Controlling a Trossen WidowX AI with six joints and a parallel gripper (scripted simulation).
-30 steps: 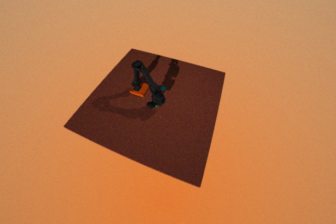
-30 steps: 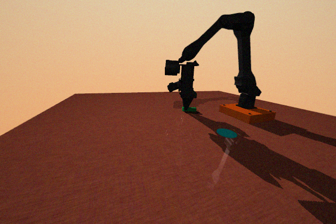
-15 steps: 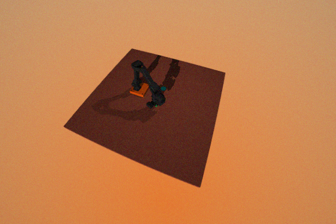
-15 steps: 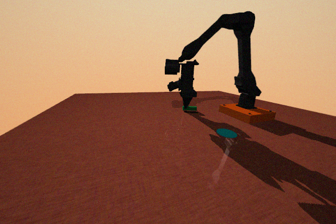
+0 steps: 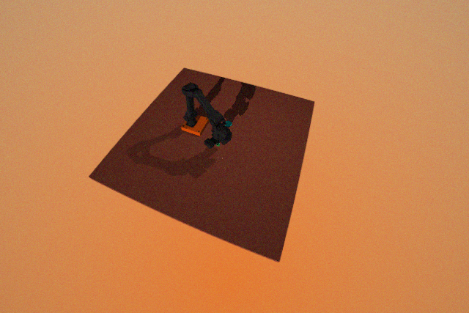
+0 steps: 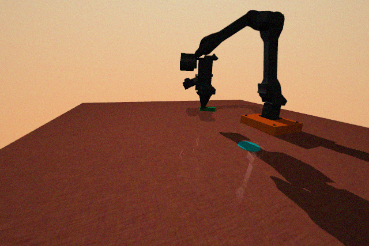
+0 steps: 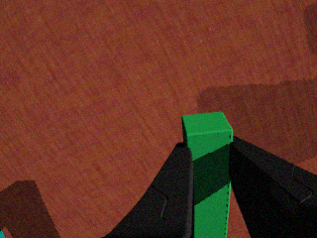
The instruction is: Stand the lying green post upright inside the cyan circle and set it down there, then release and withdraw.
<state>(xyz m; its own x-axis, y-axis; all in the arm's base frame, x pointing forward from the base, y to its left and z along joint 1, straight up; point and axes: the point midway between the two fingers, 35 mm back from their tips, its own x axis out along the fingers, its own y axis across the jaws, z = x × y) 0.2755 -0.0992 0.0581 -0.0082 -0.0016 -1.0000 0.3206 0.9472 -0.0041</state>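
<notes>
The cyan circle is 24 cm to the left of my gripper tip, 6 cm below it and 4 cm behind it. The rest, counted from my gripper tip: green post 2 cm behind, 1 cm to the left.
</notes>
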